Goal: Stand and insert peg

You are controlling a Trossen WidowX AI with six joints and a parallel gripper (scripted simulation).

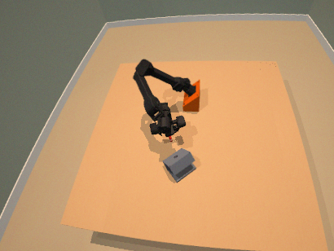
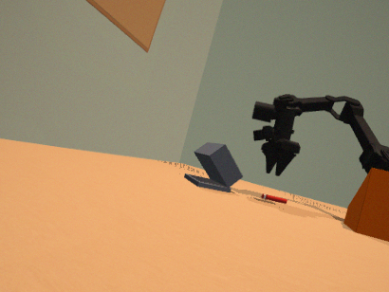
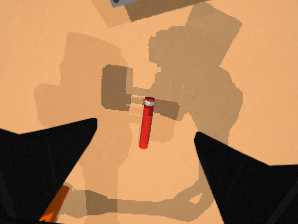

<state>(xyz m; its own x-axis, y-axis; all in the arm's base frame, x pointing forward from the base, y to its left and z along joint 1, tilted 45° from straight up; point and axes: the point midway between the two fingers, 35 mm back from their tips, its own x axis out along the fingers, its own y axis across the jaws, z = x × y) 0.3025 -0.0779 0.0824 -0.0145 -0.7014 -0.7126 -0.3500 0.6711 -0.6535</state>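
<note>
Now: gripper tip 7 cm above the red peg and 1 cm past it. The rest, counted from my gripper tip: grey sloped panel: 16 cm ahead, 6 cm to the left, 1 cm below; then flat grey foot: 18 cm ahead, 8 cm to the left, 7 cm below.
</note>
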